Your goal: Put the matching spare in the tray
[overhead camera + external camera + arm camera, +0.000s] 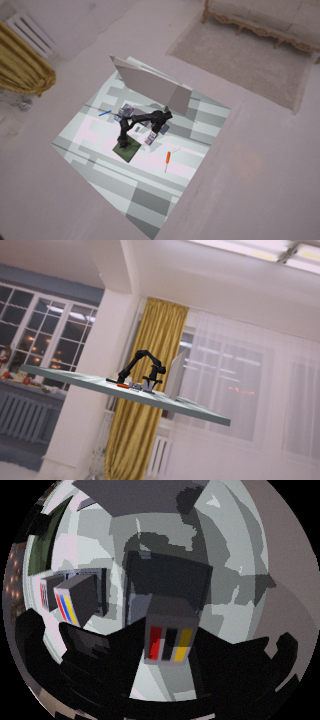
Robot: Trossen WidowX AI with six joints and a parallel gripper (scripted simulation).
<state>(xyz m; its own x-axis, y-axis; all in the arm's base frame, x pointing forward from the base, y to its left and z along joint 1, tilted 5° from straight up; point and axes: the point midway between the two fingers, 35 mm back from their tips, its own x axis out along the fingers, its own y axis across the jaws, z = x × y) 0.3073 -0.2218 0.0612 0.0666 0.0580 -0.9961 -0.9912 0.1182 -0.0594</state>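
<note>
Now: gripper tip 30 mm above the grey tray. Also, from my gripper tip: upright panel: 210 mm ahead, 200 mm to the left, 190 mm above; then mounted unit: 220 mm to the left, 20 mm behind, 20 mm above; then small grey piece: 190 mm to the left, 130 mm behind, 30 mm below.
</note>
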